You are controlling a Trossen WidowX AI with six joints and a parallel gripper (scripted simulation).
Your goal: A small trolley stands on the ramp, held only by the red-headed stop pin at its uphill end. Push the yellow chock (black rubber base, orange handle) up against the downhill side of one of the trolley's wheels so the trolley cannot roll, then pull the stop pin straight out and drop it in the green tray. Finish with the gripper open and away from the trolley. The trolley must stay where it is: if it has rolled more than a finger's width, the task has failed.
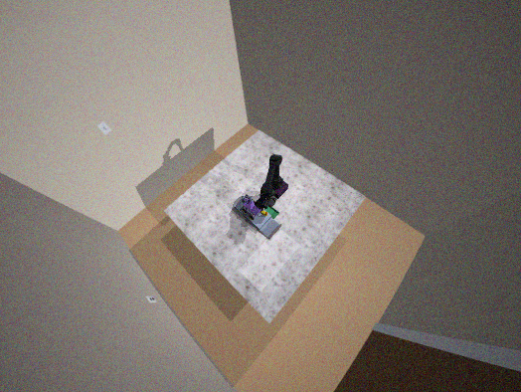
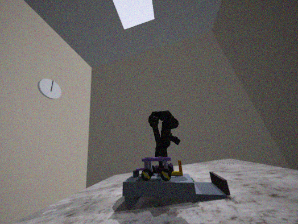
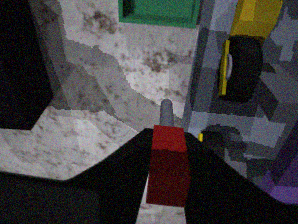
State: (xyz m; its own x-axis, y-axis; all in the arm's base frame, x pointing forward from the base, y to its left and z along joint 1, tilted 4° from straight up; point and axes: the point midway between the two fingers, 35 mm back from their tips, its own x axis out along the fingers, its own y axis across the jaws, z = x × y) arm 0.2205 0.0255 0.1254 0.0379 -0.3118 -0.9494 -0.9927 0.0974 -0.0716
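My gripper tip is 6 cm short of the yellow chock, 5 cm to the right of it and 7 cm above it. From my gripper tip the other things lie so: purple trolley: 10 cm ahead, 4 cm to the right, 4 cm below; then grey ramp: 10 cm ahead, 5 cm to the right, 10 cm below; then red-headed stop pin: right at my gripper tip.
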